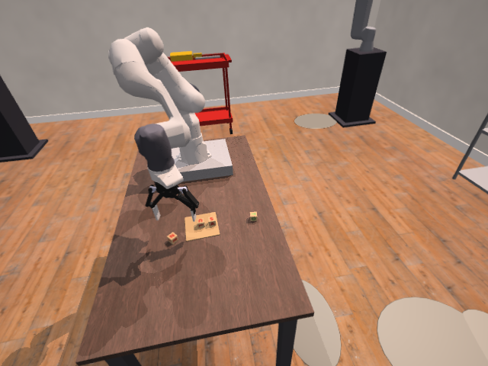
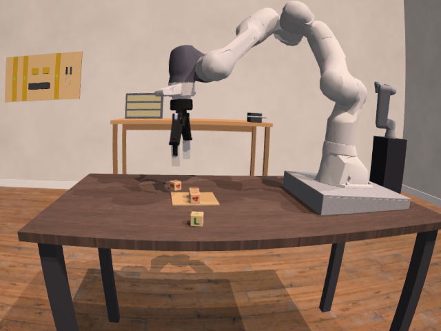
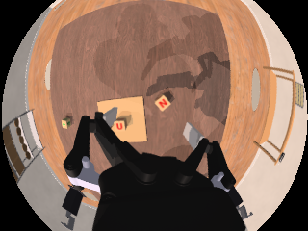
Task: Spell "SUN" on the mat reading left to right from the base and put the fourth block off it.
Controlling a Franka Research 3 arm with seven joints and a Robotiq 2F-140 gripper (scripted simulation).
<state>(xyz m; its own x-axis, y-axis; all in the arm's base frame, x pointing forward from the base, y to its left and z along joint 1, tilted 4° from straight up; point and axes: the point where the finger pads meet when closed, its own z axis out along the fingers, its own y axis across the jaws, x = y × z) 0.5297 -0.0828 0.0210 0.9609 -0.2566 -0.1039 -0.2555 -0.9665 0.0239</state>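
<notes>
My gripper is now 100 mm above the N block, 30 mm to the left of it and 20 mm short of it. From my hand the other things lie so: mat (110 mm below, 90 mm to the left, 40 mm behind); then S block (140 mm to the left, 90 mm below, 40 mm behind); then U block (90 mm to the left, 90 mm below, 40 mm behind).
</notes>
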